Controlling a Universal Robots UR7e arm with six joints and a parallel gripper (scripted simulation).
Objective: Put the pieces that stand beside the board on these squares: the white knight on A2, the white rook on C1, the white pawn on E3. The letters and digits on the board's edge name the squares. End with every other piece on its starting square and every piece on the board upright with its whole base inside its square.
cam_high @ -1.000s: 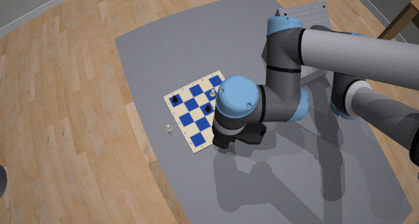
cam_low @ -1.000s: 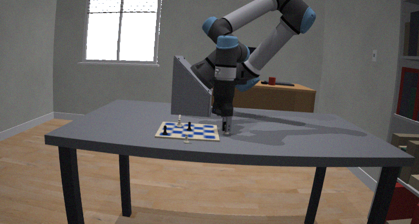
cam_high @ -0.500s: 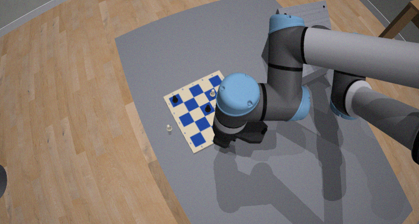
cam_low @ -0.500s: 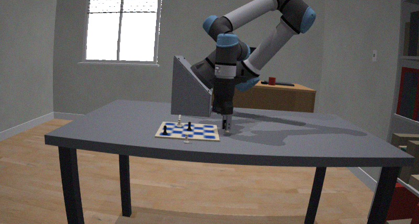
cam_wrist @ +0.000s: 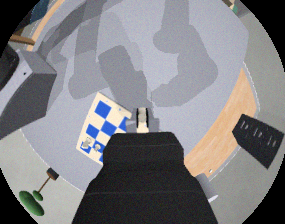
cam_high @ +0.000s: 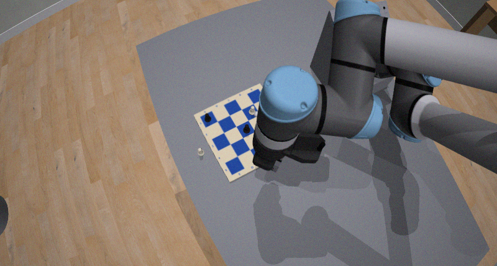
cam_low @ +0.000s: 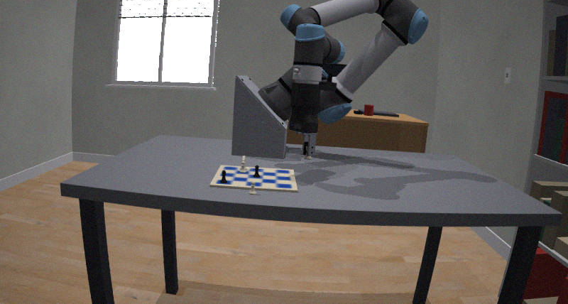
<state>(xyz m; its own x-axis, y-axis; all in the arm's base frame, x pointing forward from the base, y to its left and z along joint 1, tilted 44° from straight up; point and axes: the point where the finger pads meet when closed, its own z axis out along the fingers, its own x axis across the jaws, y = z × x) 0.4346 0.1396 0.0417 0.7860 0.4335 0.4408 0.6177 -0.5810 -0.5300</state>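
Now: the chessboard 140 mm to the right of my hand and 90 mm below it. Also, from my hand: white rook (10 mm below); then white knight (70 mm behind, 180 mm to the right, 70 mm below).
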